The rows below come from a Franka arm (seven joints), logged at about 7 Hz.
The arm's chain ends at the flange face. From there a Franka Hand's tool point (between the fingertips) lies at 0.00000 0.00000 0.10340 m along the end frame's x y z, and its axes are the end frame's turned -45 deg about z.
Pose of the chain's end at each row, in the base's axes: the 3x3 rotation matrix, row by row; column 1 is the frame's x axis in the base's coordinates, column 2 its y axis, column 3 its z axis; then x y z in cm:
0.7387 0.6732 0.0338; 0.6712 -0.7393 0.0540; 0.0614 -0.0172 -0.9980; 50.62 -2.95 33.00
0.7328 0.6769 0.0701; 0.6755 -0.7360 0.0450; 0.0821 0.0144 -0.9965; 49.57 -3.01 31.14
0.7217 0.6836 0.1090; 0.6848 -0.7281 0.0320; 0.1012 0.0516 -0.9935; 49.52 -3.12 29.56
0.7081 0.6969 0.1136; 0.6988 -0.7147 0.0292; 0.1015 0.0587 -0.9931; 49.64 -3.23 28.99
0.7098 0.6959 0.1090; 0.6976 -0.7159 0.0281; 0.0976 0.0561 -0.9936; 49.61 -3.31 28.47
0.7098 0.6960 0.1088; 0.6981 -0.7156 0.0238; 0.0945 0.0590 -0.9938; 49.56 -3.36 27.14
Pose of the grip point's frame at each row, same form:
0.0463 0.9984 0.0338; 0.9974 -0.0482 0.0540; 0.0556 0.0313 -0.9980; 50.97 -2.39 22.68
0.0395 0.9968 0.0701; 0.9981 -0.0428 0.0450; 0.0479 0.0682 -0.9965; 50.29 -2.54 20.84
0.0269 0.9937 0.1090; 0.9991 -0.0306 0.0320; 0.0351 0.1080 -0.9935; 50.65 -2.79 19.29
0.0079 0.9935 0.1136; 0.9995 -0.0112 0.0292; 0.0303 0.1133 -0.9931; 50.81 -2.93 18.72
0.0098 0.9940 0.1090; 0.9995 -0.0129 0.0281; 0.0293 0.1087 -0.9936; 50.74 -3.02 18.20
0.0098 0.9941 0.1088; 0.9996 -0.0124 0.0238; 0.0251 0.1085 -0.9938; 50.68 -3.11 16.86

